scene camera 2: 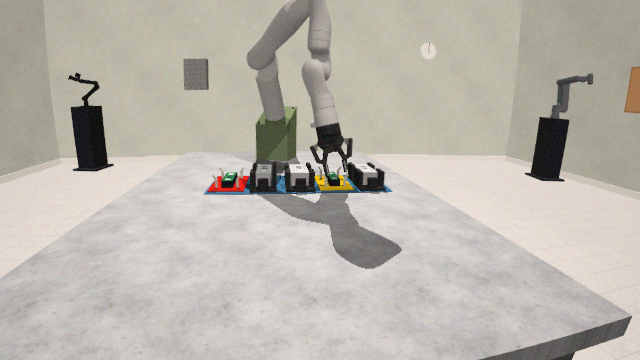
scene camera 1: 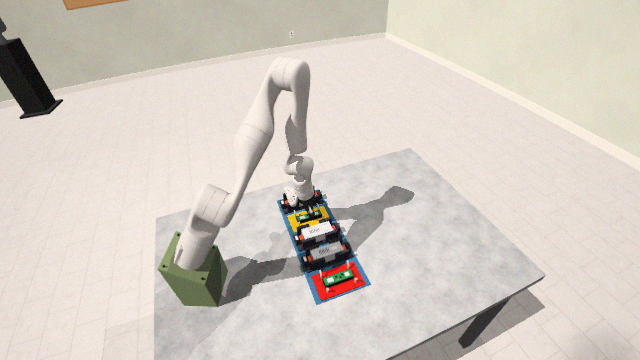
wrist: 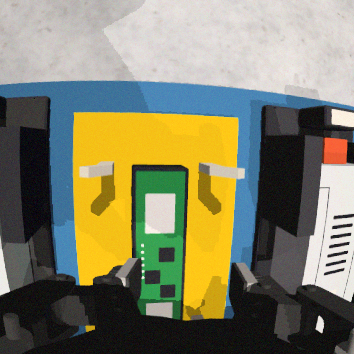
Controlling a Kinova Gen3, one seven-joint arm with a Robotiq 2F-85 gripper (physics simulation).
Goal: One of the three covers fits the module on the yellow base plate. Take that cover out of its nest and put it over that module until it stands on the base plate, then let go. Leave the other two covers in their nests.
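Frame: origin at the arm's base, x down, y back, z left, level; metres.
Seen in the pictures: gripper, between the fingertips: [scene camera 2: 337, 173] [scene camera 1: 309, 211] [wrist: 185, 277]; arm's base, origin of its link: [scene camera 2: 275, 115] [scene camera 1: 189, 257].
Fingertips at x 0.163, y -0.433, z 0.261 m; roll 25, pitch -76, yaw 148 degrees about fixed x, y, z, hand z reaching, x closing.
Note:
Pixels of each thing's top centre, then the offset from my fingertips to it. "pt": a spot on its surface instead.
- yellow base plate, centre of its top: [wrist: 155, 251] [scene camera 2: 332, 181] [scene camera 1: 309, 218] dz -0.015, dx +0.027, dy +0.004 m
- green module, a spot on its surface: [wrist: 160, 180] [scene camera 1: 298, 218] pt dz -0.021, dx +0.007, dy +0.051 m
- grey cover, centre of its top: [scene camera 2: 264, 168] [scene camera 1: 327, 250] dz -0.228, dx -0.017, dy -0.027 m
- red base plate, a spot on its surface: [scene camera 2: 212, 189] pt dz -0.364, dx +0.027, dy -0.122 m
My gripper [scene camera 1: 311, 211] [scene camera 2: 335, 171] [wrist: 185, 277] is open and empty, pointing down low over the yellow base plate [scene camera 1: 295, 223] [scene camera 2: 346, 186] [wrist: 110, 137]. The green module [scene camera 1: 302, 218] [scene camera 2: 332, 178] [wrist: 160, 180] stands on that plate; in the wrist view it lies left of the middle between the fingertips. One white cover [scene camera 1: 313, 231] [scene camera 2: 300, 171] sits in a black nest beside the yellow plate. The other white cover [scene camera 2: 366, 170] [wrist: 336, 200] sits in the end nest, partly hidden by the arm in scene camera 1. The grey cover [scene camera 1: 327, 251] [scene camera 2: 264, 171] sits in its nest.
The red base plate [scene camera 1: 345, 293] [scene camera 2: 212, 189] carries another green module [scene camera 1: 338, 278] [scene camera 2: 229, 178]. Thin pale posts [wrist: 97, 170] rise around both modules. Black nest walls [wrist: 285, 185] flank the yellow plate. The green robot pedestal [scene camera 1: 194, 290] [scene camera 2: 270, 142] stands on the table.

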